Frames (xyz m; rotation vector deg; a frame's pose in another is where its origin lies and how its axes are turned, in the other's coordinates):
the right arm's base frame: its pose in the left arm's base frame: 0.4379 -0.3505 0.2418 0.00 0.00 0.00
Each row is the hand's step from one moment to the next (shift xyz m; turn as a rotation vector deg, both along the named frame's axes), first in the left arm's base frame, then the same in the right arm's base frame.
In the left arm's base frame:
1: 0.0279 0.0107 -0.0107 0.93 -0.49 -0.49
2: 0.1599 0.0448 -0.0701 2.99 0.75 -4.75
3: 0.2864 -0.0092 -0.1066 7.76 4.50 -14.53
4: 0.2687 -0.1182 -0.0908 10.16 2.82 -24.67
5: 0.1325 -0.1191 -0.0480 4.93 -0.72 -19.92
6: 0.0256 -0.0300 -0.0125 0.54 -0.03 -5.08
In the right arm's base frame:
1: 0.0279 0.0107 -0.0107 0.93 -0.49 -0.49
2: 0.1599 0.0448 -0.0701 2.99 0.75 -4.75
3: 0.2864 -0.0092 -0.1066 7.76 4.50 -14.53
4: 0.2687 -0.1182 -0.0908 10.16 2.82 -24.67
5: 0.1325 -0.1191 -0.0480 4.93 -0.72 -19.92
6: 0.0256 -0.0300 -0.0125 0.54 -0.03 -5.08

